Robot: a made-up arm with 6 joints. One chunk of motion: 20 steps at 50 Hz.
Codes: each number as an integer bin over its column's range. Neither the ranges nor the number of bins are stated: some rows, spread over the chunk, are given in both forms.
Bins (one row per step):
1: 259 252 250 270 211 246
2: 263 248 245 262 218 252
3: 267 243 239 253 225 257
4: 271 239 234 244 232 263
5: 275 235 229 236 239 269
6: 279 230 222 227 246 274
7: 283 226 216 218 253 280
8: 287 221 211 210 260 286
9: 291 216 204 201 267 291
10: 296 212 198 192 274 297
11: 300 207 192 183 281 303
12: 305 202 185 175 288 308
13: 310 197 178 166 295 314
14: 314 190 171 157 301 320
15: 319 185 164 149 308 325
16: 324 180 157 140 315 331
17: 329 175 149 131 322 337
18: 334 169 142 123 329 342
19: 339 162 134 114 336 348
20: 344 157 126 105 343 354
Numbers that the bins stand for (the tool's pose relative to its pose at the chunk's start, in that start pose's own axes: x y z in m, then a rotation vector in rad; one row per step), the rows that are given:
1: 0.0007 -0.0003 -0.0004 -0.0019 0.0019 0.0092
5: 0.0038 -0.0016 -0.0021 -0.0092 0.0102 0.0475
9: 0.0069 -0.0031 -0.0040 -0.0167 0.0184 0.0841
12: 0.0097 -0.0042 -0.0055 -0.0223 0.0245 0.1123
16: 0.0134 -0.0059 -0.0077 -0.0299 0.0325 0.1506
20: 0.0173 -0.0077 -0.0101 -0.0374 0.0407 0.1888
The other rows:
2: 0.0015 -0.0006 -0.0008 -0.0036 0.0040 0.0192
3: 0.0023 -0.0010 -0.0013 -0.0055 0.0060 0.0275
4: 0.0030 -0.0013 -0.0017 -0.0075 0.0081 0.0375
6: 0.0046 -0.0020 -0.0026 -0.0111 0.0122 0.0558
7: 0.0054 -0.0023 -0.0031 -0.0131 0.0143 0.0658
8: 0.0062 -0.0027 -0.0035 -0.0148 0.0163 0.0757
10: 0.0079 -0.0034 -0.0045 -0.0187 0.0204 0.0940
11: 0.0087 -0.0038 -0.0050 -0.0206 0.0225 0.1040
13: 0.0107 -0.0046 -0.0061 -0.0243 0.0266 0.1223
14: 0.0114 -0.0051 -0.0066 -0.0262 0.0284 0.1323
15: 0.0124 -0.0055 -0.0072 -0.0279 0.0304 0.1406
17: 0.0144 -0.0063 -0.0083 -0.0318 0.0345 0.1606
18: 0.0154 -0.0068 -0.0089 -0.0335 0.0366 0.1689
19: 0.0163 -0.0073 -0.0095 -0.0355 0.0386 0.1789

